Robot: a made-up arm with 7 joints. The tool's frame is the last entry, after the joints.
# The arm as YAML. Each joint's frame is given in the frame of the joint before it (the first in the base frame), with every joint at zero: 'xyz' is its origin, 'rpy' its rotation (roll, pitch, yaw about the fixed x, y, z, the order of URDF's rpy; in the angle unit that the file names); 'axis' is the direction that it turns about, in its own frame. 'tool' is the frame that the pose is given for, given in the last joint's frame.
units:
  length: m
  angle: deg
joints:
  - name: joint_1
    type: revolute
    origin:
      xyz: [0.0, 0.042, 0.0]
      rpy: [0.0, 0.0, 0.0]
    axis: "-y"
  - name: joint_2
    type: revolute
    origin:
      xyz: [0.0, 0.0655, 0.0]
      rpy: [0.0, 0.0, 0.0]
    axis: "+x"
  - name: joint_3
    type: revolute
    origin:
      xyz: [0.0, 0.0, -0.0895]
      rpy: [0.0, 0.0, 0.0]
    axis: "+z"
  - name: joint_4
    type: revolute
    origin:
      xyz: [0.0, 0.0, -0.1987]
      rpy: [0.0, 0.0, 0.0]
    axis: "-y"
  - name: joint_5
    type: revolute
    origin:
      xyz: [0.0, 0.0, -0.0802]
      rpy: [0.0, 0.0, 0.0]
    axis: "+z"
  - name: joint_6
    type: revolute
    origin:
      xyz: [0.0, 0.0, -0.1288]
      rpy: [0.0, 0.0, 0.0]
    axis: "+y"
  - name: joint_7
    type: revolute
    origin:
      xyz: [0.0, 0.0, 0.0]
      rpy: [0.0, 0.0, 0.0]
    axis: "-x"
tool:
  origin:
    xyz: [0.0, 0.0, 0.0]
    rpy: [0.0, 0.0, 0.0]
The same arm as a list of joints. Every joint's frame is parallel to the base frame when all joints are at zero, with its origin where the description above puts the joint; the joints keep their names.
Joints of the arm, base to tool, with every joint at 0 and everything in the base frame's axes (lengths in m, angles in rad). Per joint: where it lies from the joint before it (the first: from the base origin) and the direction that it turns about. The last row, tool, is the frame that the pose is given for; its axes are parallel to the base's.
joint_1: xyz 0 0.042 0 axis -y
joint_2: xyz 0 0.0655 0 axis +x
joint_3: xyz 0 0 -0.0895 axis +z
joint_4: xyz 0 0 -0.1987 axis -y
joint_5: xyz 0 0 -0.0802 axis +z
joint_6: xyz 0 0 -0.1288 axis +y
joint_7: xyz 0 0 0 axis -x
tool: xyz 0 0 0

